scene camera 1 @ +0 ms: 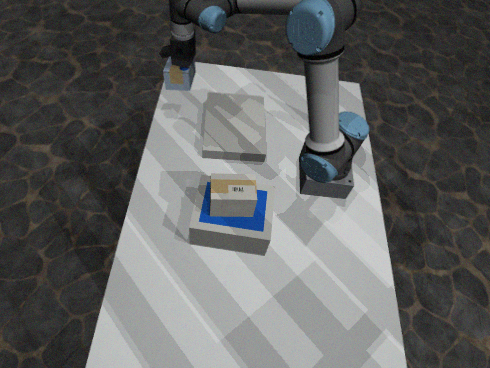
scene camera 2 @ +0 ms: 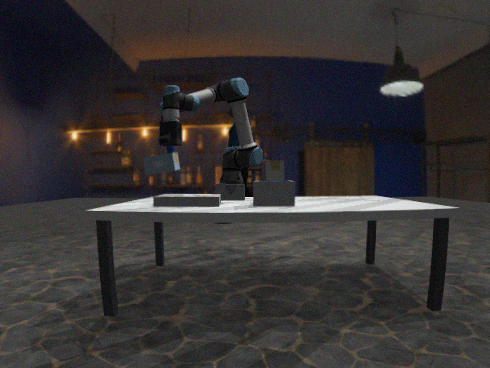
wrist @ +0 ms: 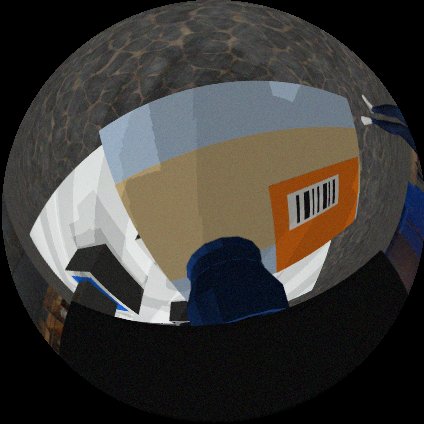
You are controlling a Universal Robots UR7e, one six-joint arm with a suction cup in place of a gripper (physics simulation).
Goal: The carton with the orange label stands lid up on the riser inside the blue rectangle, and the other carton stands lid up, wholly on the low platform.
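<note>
My suction cup [scene camera 1: 184,68] [scene camera 2: 170,149] [wrist: 227,275] is attached to the top of the pale blue carton with the orange label [scene camera 1: 172,80] [scene camera 2: 161,164] [wrist: 200,200]. This carton hangs slightly tilted in the air, high above the table's far left end in scene camera 1. Its tan tape and orange label face the wrist camera. The other carton [scene camera 1: 233,206] [scene camera 2: 273,172] [wrist: 92,297], grey with tan tape and a white barcode label on top, stands on the blue rectangle [scene camera 1: 259,212] of the riser [scene camera 1: 227,240] [scene camera 2: 274,194] [wrist: 117,275]. The low platform [scene camera 1: 235,125] [scene camera 2: 186,201] carries no carton.
The arm's base block [scene camera 1: 326,188] [scene camera 2: 231,191] stands on the white table [scene camera 1: 320,330] [scene camera 2: 350,206] to the right of the platform and riser in scene camera 1. The riser is taller than the platform. A person's legs [wrist: 392,120] show at the right of the wrist view.
</note>
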